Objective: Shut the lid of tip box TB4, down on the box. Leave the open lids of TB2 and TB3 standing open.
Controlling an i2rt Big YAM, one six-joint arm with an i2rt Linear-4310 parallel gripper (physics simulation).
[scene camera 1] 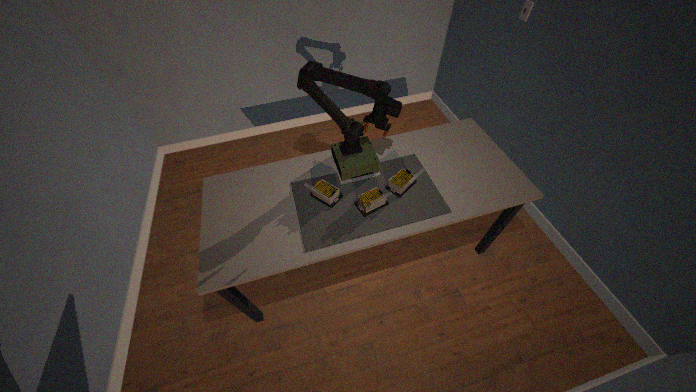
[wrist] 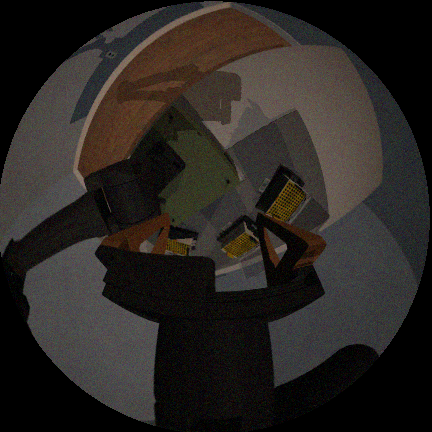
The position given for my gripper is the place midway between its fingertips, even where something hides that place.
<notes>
In view: my gripper [wrist: 212,216] and a grey mat [scene camera 1: 321,226].
</notes>
